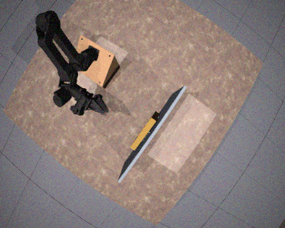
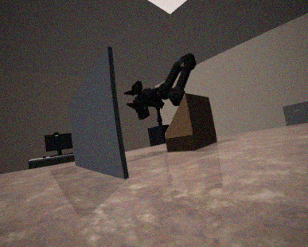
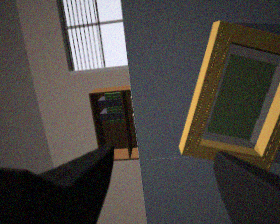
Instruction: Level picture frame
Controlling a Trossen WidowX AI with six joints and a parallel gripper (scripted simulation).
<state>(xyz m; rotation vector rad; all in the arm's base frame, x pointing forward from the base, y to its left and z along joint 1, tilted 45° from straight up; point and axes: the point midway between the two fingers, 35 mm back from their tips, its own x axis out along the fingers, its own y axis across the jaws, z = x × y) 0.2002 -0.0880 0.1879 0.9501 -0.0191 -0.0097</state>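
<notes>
Right now the picture frame is 19 cm ahead of my gripper tip, 2 cm to the left of it and 11 cm below it. The rest, counted from my gripper tip: blue-grey wall panel 20 cm ahead, 2 cm to the left, 12 cm below.
</notes>
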